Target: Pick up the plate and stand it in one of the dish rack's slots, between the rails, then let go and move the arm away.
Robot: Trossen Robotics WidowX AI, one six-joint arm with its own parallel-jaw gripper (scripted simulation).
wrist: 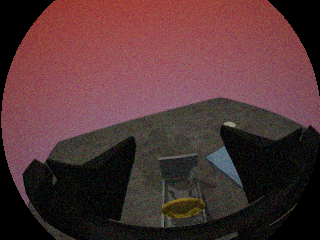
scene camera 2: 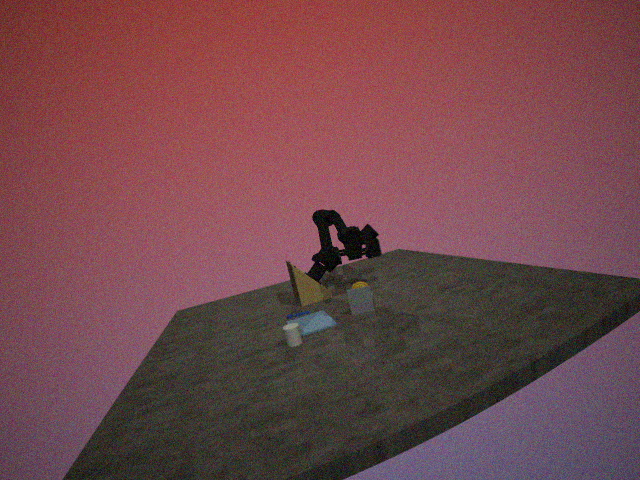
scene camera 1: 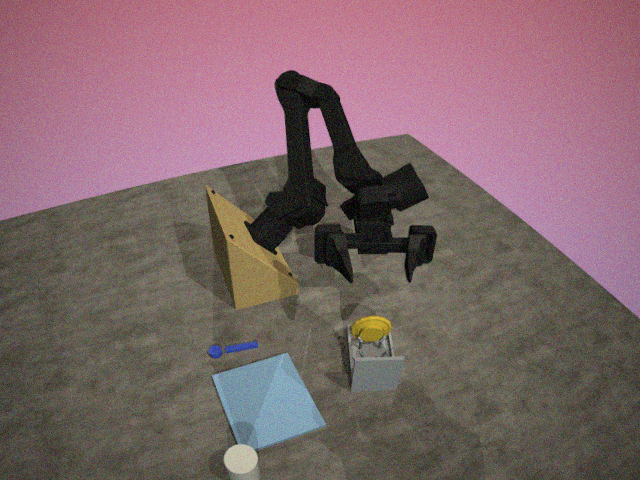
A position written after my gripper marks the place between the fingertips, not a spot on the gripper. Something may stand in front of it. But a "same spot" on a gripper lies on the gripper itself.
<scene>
My gripper shows in the wrist view [178, 136], in scene camera 2 and in scene camera 1. One and the same spot on my gripper: [scene camera 1: 337, 256] is [scene camera 2: 337, 259].
</scene>
